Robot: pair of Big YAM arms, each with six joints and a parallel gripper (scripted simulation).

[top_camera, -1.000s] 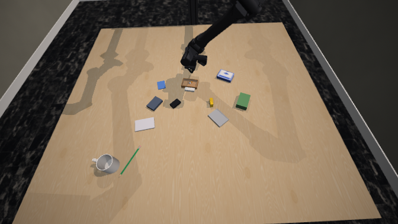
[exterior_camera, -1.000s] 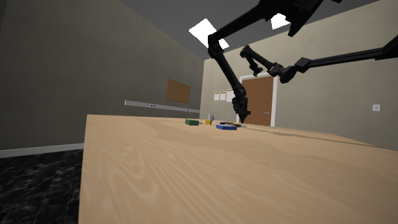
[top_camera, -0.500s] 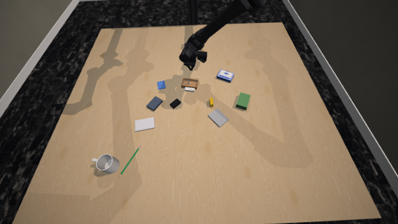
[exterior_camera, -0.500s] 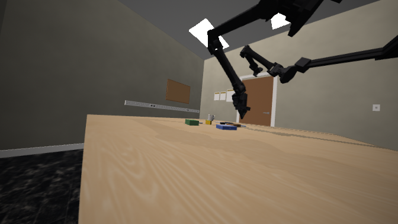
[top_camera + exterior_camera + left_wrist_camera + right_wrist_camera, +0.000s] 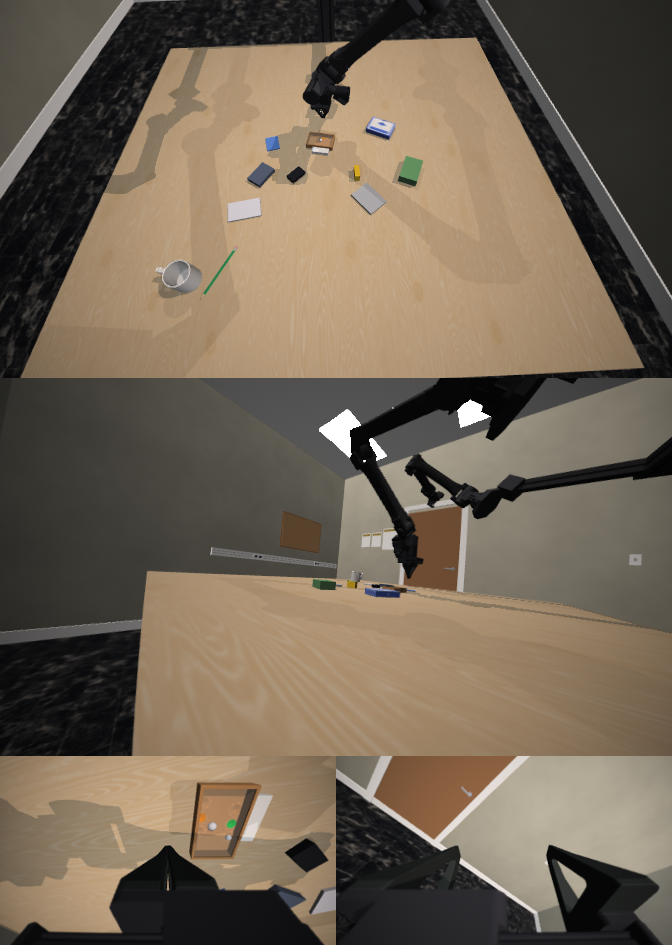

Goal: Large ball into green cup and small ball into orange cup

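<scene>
Right now the covered wooden puzzle is 70 mm below my left hand, 70 mm ahead of it and 20 mm to the right of it. Round my left hand: black block 220 mm ahead, 130 mm to the right, 70 mm below; white block 120 mm ahead, 70 mm below, 30 mm to the right; yellow block 250 mm ahead, 100 mm to the left, 60 mm below.
</scene>
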